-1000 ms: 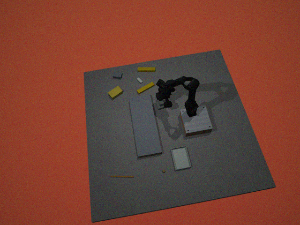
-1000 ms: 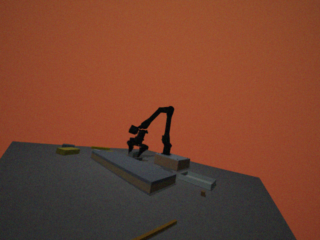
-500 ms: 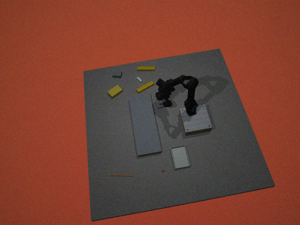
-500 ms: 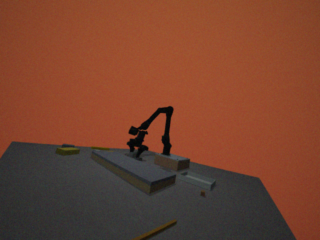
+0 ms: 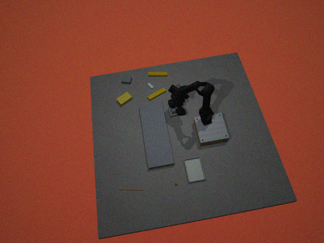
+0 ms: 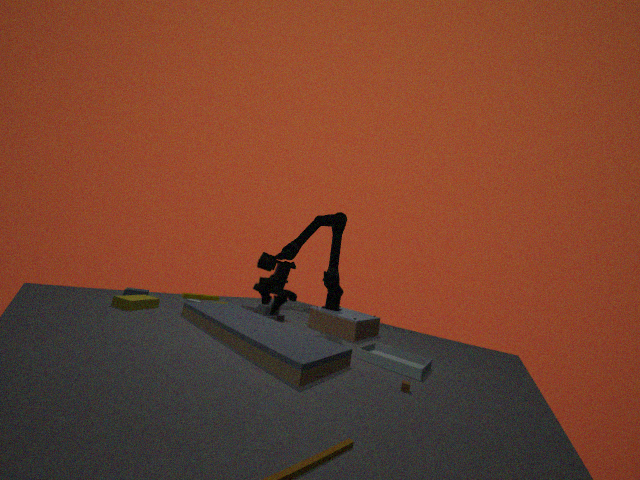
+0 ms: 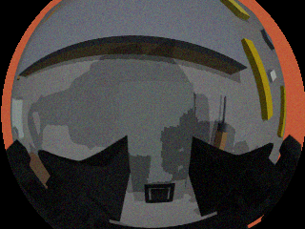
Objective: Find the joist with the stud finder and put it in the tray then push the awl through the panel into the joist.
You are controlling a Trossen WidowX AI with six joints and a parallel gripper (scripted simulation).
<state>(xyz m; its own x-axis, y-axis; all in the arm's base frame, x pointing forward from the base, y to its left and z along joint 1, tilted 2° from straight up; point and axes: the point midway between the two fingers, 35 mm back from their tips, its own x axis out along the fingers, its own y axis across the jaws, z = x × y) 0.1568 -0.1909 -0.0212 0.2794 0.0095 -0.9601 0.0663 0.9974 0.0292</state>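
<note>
Now: gripper tip 80 mm to the left of the awl, 20 mm above it and 10 mm past it. The rest, counted from my gripper tip: white piece 310 mm to the right, 100 mm ahead, 20 mm below; then stud finder 20 mm behind, 20 mm above; then tray 480 mm to the left, 50 mm ahead, 10 mm below.
</note>
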